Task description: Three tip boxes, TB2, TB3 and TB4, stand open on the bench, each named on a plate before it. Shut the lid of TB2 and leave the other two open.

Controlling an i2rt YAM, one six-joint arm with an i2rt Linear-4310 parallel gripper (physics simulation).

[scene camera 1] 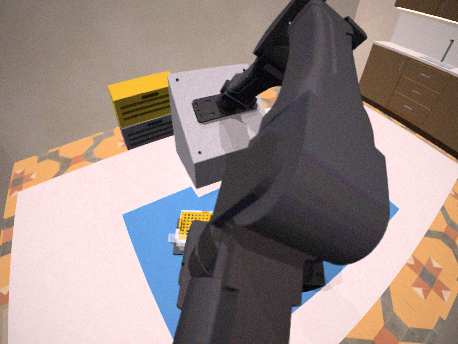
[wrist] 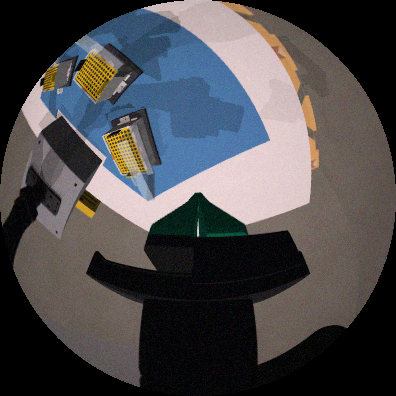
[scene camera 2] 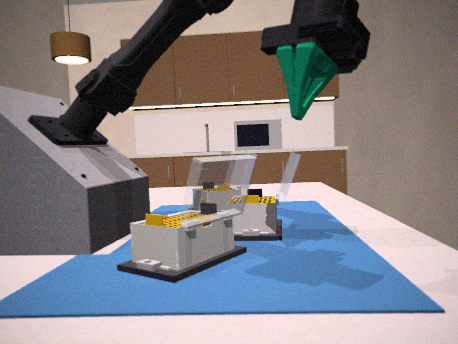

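Observation:
My gripper is shut and empty, its green fingertips together, high above the mat. In scene camera 1 the arm hides the fingers. The nearest tip box in scene camera 2, also in the wrist view and partly in scene camera 1, has its clear lid raised. The middle tip box has its lid standing up. The farthest tip box is partly hidden in scene camera 2; its lid is hard to make out. The nameplates are too small to read.
The boxes stand on a blue mat on a pale bench. The grey arm pedestal stands beside it. A yellow and dark cabinet is behind the pedestal. The arm covers much of scene camera 1.

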